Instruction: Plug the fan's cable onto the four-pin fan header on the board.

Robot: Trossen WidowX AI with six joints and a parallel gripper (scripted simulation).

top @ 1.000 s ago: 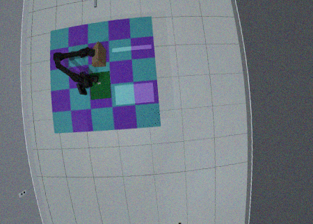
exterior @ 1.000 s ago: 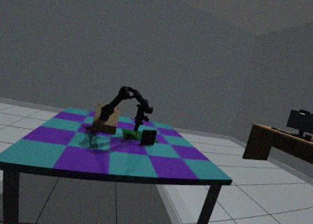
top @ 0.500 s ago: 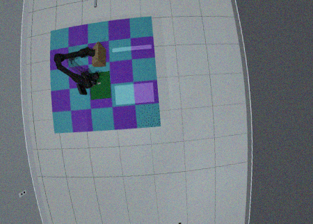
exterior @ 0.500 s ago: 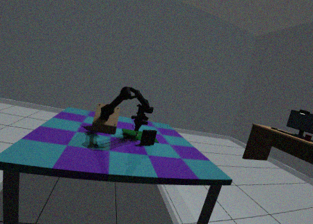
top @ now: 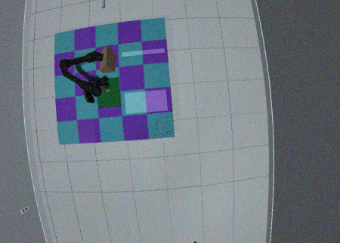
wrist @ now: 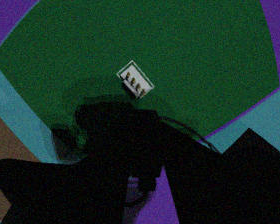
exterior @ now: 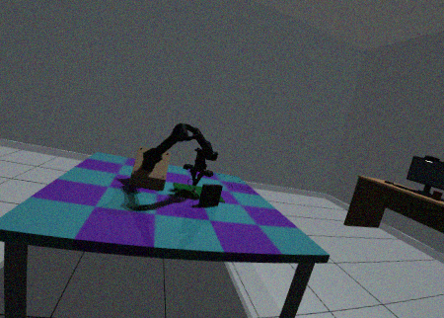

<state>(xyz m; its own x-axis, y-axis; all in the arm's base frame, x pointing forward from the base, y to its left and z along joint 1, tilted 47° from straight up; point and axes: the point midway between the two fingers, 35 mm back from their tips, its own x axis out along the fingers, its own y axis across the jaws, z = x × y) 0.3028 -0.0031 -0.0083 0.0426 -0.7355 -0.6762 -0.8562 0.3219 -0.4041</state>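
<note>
Now: the green board 8 cm below my gripper tip, 3 cm to the left of it and 3 cm ahead of it. Also, from my gripper tip: dark plug (1 cm to the right, 1 cm above); black fan (15 cm to the right, 8 cm ahead, 1 cm below).
</note>
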